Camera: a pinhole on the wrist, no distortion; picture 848 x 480 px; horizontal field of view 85.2 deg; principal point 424.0 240.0 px. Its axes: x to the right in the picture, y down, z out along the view. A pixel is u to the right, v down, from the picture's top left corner.
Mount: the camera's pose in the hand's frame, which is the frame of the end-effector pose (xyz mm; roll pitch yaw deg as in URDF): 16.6 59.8 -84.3 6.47 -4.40 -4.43
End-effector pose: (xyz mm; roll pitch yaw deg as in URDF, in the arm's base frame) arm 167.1 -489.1 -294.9 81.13 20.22 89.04
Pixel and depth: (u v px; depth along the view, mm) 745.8 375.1 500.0
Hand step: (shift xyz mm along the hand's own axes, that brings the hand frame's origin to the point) 331.1 124.9 454.3
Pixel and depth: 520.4 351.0 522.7
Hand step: 89.5 120.5 456.1
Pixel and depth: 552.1 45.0 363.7
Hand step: 75.8 -139.2 266.5
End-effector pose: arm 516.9 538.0 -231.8 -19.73 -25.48 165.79
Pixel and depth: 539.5 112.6 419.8
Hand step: 77.7 -108.0 326.6
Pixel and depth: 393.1 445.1 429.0
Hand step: -35.3 205.5 359.9
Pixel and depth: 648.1 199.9 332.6
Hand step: 147.1 -16.7 254.4
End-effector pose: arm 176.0 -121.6 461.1 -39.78 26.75 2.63
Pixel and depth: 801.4 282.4 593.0
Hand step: 452.6 13.3 546.5
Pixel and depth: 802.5 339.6 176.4
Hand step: 148.2 67.6 105.8
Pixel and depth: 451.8 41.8 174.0
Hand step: 7.2 -33.7 80.5
